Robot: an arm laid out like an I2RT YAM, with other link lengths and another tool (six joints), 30 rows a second.
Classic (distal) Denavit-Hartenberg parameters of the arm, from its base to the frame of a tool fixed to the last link. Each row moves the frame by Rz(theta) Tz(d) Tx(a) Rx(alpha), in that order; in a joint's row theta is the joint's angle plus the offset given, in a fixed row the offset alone. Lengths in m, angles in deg.
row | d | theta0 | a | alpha
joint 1 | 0.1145 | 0 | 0.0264 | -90
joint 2 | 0 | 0 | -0.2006 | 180
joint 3 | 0 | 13.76 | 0.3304 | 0
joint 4 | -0.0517 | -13.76 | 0.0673 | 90
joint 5 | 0.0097 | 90 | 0 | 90
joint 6 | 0.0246 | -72.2 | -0.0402 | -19.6
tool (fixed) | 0.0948 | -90 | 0 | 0
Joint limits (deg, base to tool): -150..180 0..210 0..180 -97..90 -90..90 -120..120
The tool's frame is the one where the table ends.
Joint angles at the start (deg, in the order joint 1, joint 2, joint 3, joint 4, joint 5, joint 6):
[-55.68 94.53 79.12 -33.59 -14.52 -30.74]
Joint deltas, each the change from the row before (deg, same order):
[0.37 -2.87 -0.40 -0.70 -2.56 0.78]
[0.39 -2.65 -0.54 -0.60 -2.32 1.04]
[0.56 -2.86 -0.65 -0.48 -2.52 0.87]
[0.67 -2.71 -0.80 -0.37 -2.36 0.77]
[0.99 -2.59 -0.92 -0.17 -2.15 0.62]
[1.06 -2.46 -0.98 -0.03 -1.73 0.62]
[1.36 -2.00 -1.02 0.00 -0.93 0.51]
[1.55 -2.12 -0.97 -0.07 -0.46 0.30]
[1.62 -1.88 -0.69 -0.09 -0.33 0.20]
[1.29 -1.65 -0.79 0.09 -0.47 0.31]
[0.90 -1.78 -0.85 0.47 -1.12 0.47]
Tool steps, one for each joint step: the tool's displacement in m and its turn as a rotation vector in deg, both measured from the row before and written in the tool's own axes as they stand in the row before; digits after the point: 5 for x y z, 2 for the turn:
[0.00545 0.00989 -0.01652 -2.06 2.39 0.77]
[0.00658 0.00769 -0.01474 -1.63 2.26 0.90]
[0.00882 0.00820 -0.01554 -1.92 2.59 0.57]
[0.01020 0.00651 -0.01391 -1.69 2.59 0.33]
[0.01270 0.00554 -0.01246 -1.64 2.68 -0.07]
[0.01271 0.00455 -0.01103 -1.48 2.37 -0.17]
[0.01335 0.00193 -0.00791 -0.92 1.90 -0.43]
[0.01370 0.00236 -0.00850 -1.01 1.60 -0.77]
[0.01365 0.00308 -0.00799 -1.04 1.55 -0.89]
[0.01138 0.00184 -0.00622 -0.86 1.45 -0.56]
[0.00991 0.00314 -0.00645 -1.31 1.74 -0.26]

